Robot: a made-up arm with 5 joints.
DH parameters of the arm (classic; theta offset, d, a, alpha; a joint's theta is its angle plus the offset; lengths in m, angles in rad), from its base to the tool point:
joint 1: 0 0.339 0 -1.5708
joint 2: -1.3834 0 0.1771 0
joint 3: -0.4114 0 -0.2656 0
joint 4: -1.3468 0 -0.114 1.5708
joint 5: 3.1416 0.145 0 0
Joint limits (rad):
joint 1: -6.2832..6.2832
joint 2: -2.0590..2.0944
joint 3: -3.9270..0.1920
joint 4: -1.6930..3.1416
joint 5: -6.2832..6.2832
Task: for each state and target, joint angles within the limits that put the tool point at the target. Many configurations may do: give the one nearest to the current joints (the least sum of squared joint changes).
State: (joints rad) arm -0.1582 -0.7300 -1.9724 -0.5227 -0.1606
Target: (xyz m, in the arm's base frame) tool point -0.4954 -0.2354 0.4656
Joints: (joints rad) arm 0.4436 -1.4282 -2.4444 -0.6474 -0.1606
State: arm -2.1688 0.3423 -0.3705 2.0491 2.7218
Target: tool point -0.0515 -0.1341 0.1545
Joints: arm -1.9375 0.2202 -0.7369 1.7939 2.7218
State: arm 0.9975 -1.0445 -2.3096 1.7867 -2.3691
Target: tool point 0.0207 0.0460 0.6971
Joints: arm 1.1479 -0.9863 -1.9482 2.1988 -2.3691
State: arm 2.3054 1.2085 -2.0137 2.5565 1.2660
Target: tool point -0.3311 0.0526 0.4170
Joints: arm 2.9840 0.5548 -2.4186 2.6133 1.2660
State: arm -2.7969 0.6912 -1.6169 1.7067 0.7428
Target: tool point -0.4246 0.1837 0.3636
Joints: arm -3.5499 0.4160 -1.8932 1.5782 0.7428
